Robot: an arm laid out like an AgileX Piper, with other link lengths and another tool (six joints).
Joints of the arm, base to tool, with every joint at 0 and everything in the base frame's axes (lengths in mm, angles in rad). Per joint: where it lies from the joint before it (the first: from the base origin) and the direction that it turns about. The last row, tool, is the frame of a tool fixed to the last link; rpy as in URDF.
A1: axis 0 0 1 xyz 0.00 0.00 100.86
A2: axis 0 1 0 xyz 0.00 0.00 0.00
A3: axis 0 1 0 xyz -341.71 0.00 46.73
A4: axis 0.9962 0 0.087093 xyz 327.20 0.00 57.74
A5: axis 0 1 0 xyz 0.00 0.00 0.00
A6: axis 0.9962 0 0.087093 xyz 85.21 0.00 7.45
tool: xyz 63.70 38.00 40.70 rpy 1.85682 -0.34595 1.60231
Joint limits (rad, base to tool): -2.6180..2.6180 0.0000..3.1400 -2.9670..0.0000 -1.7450..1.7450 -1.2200..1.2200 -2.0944..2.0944
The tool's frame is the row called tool.
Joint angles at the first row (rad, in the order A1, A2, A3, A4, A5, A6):
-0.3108 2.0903 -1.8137 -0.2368 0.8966 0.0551
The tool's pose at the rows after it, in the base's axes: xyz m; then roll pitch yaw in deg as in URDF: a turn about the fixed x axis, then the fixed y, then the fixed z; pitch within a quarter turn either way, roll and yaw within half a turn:
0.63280, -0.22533, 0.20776, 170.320, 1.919, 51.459
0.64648, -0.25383, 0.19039, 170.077, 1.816, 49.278
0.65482, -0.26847, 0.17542, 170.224, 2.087, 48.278
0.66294, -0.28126, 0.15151, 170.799, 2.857, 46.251
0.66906, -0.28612, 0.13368, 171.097, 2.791, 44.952
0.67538, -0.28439, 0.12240, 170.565, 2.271, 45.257
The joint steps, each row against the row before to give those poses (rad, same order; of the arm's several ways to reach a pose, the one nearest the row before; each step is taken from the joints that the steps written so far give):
-0.0488 0.0943 -0.1235 -0.0037 0.0099 0.0011
-0.0304 0.0907 -0.1040 -0.0024 0.0103 0.0064
-0.0134 0.0610 -0.0658 -0.0048 0.0096 0.0030
-0.0060 0.0690 -0.0593 -0.0262 0.0121 0.0358
0.0000 0.0441 -0.0301 -0.0111 -0.0031 0.0297
0.0046 0.0233 -0.0063 0.0000 -0.0285 0.0079

